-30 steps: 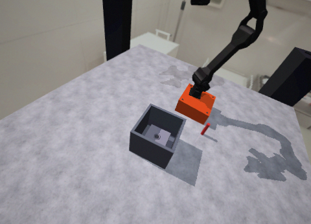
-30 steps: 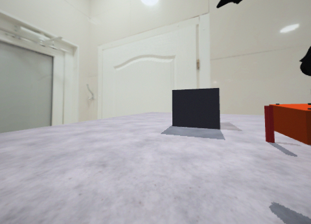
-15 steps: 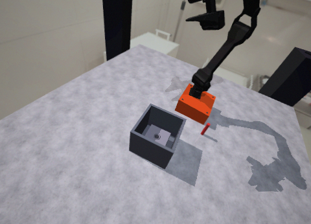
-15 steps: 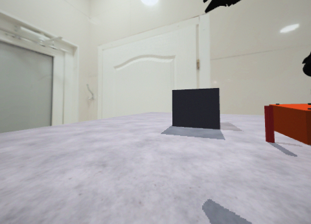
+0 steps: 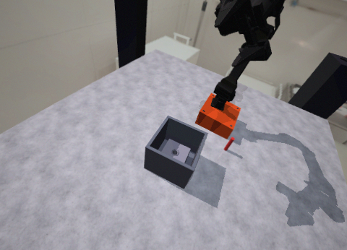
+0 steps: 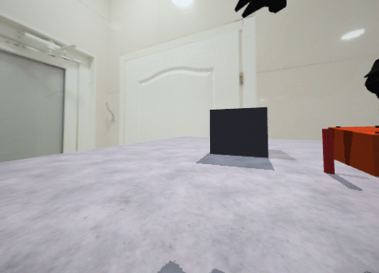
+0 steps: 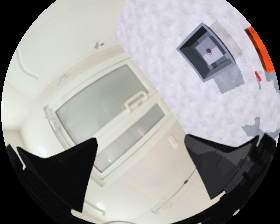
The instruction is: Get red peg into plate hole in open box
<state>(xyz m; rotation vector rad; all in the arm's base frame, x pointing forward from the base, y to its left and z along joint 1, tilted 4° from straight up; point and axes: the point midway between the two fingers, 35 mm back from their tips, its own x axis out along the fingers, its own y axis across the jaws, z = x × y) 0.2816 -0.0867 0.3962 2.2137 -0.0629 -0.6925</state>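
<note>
Right now my gripper tip is 41 cm above the red peg, 16 cm to the right of it and 14 cm past it. Round my gripper tip: grey plate 41 cm below, 3 cm to the right.
</note>
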